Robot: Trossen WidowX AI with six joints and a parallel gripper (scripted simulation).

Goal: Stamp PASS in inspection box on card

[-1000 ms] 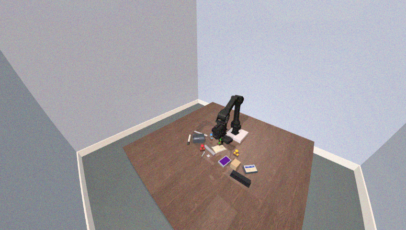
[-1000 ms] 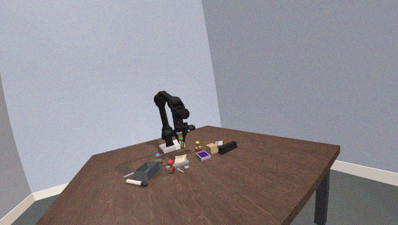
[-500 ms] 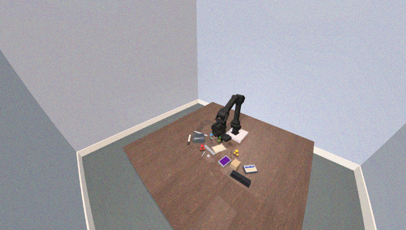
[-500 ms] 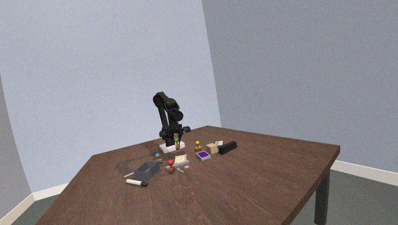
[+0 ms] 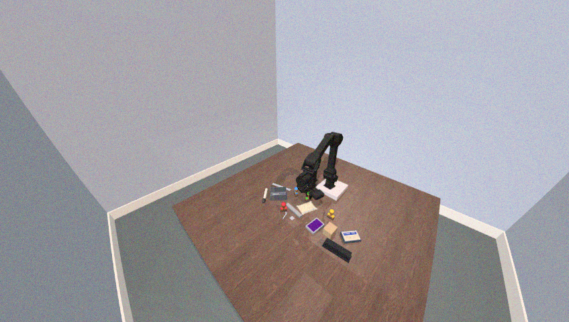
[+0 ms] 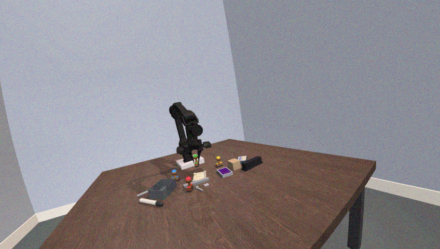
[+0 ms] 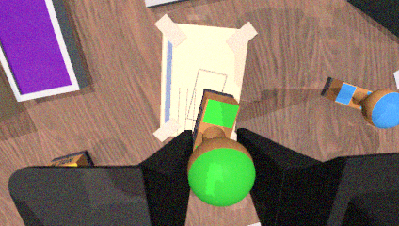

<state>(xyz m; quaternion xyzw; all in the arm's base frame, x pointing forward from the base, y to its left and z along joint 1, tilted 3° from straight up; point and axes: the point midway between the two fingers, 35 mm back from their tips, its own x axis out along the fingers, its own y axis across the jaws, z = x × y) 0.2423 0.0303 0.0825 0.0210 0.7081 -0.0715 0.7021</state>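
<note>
Right now the beige card is 8 cm below my gripper tip and 1 cm ahead of it. The rest, counted from my gripper tip: grey bar (9 cm ahead, 8 cm below, 3 cm to the right); blue stamp (13 cm to the right, 6 cm below, 2 cm behind); green-knobbed stamp (right at my gripper tip).
</note>
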